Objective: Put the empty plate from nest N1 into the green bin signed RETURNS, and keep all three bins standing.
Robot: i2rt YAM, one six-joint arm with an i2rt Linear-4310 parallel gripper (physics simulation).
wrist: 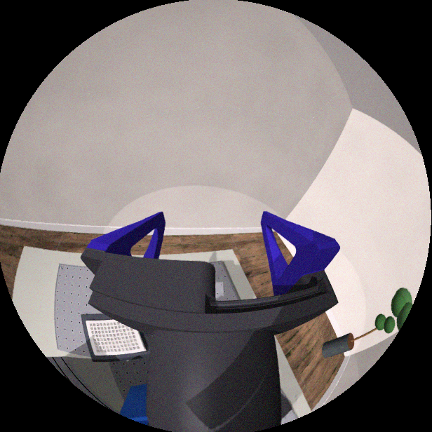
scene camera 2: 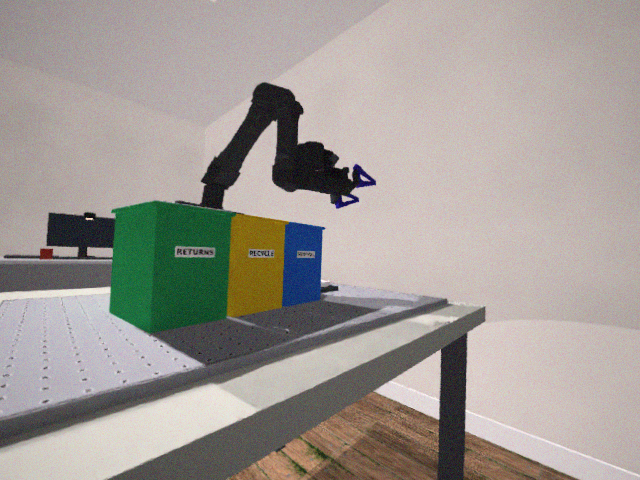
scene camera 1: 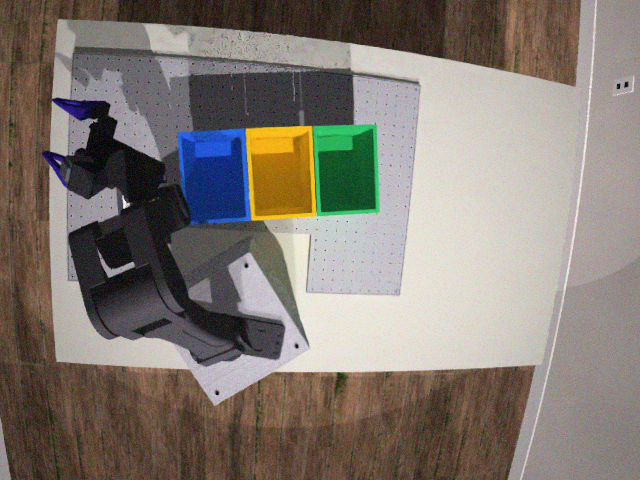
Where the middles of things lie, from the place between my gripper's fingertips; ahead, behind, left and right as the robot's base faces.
Labels:
I see the white plate (wrist: 107, 337) 29 cm below my hand, 15 cm behind it and 10 cm to the right of it. The rest, counted from my hand: yellow bin (scene camera 1: 280, 159) (40 cm to the right, 22 cm below); dark grey nest (wrist: 96, 316) (30 cm below, 15 cm behind, 10 cm to the right); blue bin (scene camera 1: 213, 168) (27 cm to the right, 22 cm below, 3 cm behind).

